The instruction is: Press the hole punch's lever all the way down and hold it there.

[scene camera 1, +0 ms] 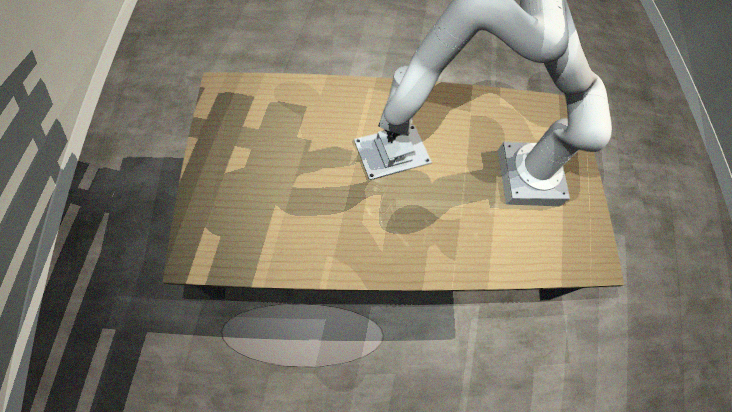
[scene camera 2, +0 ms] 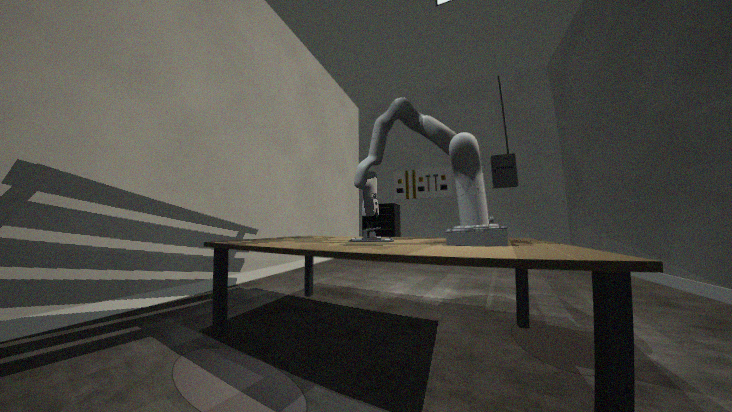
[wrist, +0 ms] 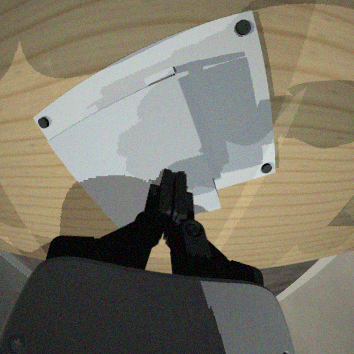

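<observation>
The hole punch (scene camera 1: pixel 364 155) (scene camera 2: pixel 358 240) (wrist: pixel 260 90) is a light grey device on a flat base plate with dark round corner fasteners, on the table. Its lever, a broad pale plate (scene camera 1: pixel 400 147) (wrist: pixel 165 125), lies over the base. My gripper (scene camera 1: pixel 391 138) (wrist: pixel 169 185) is shut and empty, pointing down, with its black fingertips at the lever's end nearest the wrist. They look to be at its surface, but contact is hard to confirm. The fingers hide part of this end. The gap under the lever is too small to judge in the second scene view.
The wooden table (scene camera 1: pixel 307 245) (scene camera 2: pixel 537 251) carries the arm's square grey base (scene camera 1: pixel 535 194) (scene camera 2: pixel 476 236) to the right of the punch. The arm arches over the table between them. A dark cabinet (scene camera 2: pixel 390 219) stands beyond the table, near the wall.
</observation>
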